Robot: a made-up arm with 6 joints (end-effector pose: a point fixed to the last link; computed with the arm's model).
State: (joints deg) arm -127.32 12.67 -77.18 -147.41 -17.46 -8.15
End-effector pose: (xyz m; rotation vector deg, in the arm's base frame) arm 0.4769 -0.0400 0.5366 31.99 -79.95 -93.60
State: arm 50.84 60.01 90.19 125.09 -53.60 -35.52
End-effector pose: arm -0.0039 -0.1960 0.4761 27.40 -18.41 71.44
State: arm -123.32 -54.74 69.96 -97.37 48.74 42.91
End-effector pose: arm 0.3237 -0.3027 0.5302 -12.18 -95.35 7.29
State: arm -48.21 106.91 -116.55 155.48 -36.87 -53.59
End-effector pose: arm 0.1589 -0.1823 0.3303 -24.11 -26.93 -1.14
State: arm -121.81 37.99 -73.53 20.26 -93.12 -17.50
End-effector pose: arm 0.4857 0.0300 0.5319 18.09 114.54 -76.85
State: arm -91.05 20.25 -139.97 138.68 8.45 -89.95
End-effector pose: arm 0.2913 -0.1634 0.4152 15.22 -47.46 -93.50
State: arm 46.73 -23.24 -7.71 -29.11 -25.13 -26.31
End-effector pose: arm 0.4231 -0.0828 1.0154 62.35 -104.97 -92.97
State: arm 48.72 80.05 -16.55 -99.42 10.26 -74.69
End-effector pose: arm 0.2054 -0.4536 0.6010 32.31 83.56 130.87
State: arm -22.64 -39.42 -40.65 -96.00 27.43 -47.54
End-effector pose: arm 0.1987 -0.4843 0.7694 -70.41 -31.60 49.67
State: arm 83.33 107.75 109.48 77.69 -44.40 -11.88
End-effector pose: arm -0.0801 0.0114 0.6282 -8.64 28.88 -18.91
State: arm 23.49 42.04 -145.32 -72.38 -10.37 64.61
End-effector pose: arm 0.0361 -0.4261 0.6156 -90.26 -79.57 -21.12
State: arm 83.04 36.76 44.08 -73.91 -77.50 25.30
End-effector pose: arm 0.2744 -0.4204 0.5581 107.02 22.88 97.06
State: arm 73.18 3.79 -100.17 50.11 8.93 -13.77
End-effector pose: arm 0.2000 -0.0880 1.0343 -61.89 138.71 10.70
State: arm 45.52 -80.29 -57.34 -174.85 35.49 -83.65
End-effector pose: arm 0.1474 -0.0772 0.9804 127.97 65.66 -105.50
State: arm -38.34 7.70 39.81 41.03 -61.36 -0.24
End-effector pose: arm 0.5040 -0.0903 0.7420 15.34 -73.43 -96.58
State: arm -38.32 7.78 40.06 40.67 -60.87 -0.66
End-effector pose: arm 0.5031 -0.0886 0.7420 15.94 -73.07 -96.04
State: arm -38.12 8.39 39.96 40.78 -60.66 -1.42
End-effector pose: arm 0.5024 -0.0858 0.7397 16.10 -72.84 -94.83
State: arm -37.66 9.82 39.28 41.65 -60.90 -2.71
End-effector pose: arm 0.5022 -0.0816 0.7337 15.58 -72.78 -92.62
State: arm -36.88 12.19 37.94 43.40 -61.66 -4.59
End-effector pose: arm 0.5022 -0.0759 0.7234 14.25 -72.89 -89.26
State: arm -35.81 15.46 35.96 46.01 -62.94 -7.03
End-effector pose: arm 0.5022 -0.0692 0.7085 12.11 -73.05 -84.80
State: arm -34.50 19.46 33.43 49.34 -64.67 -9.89
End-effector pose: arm 0.5017 -0.0623 0.6893 9.24 -73.15 -79.50
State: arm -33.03 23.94 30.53 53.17 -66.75 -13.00
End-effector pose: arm 0.5003 -0.0560 0.6667 5.78 -73.05 -73.64
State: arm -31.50 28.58 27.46 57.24 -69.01 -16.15
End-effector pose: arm 0.4976 -0.0513 0.6422 2.00 -72.71 -67.61
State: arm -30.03 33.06 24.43 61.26 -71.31 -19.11
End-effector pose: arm 0.4938 -0.0484 0.6177 -1.86 -72.15 -61.83
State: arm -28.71 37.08 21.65 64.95 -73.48 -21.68
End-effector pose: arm 0.4892 -0.0475 0.5951 -5.52 -71.46 -56.68
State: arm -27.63 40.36 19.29 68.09 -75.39 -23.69
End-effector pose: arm 0.4848 -0.0482 0.5763 -8.73 -70.81 -52.52
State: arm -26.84 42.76 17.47 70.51 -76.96 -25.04
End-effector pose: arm 0.4813 -0.0498 0.5622 -11.34 -70.35 -49.55
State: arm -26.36 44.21 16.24 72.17 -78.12 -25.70
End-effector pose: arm 0.4794 -0.0519 0.5535 -13.25 -70.20 -47.87
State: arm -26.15 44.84 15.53 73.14 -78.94 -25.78
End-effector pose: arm 0.4791 -0.0541 0.5492 -14.55 -70.34 -47.30
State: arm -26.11 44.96 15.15 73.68 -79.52 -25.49
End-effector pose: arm 0.4799 -0.0561 0.5479 -15.43 -70.69 -47.45
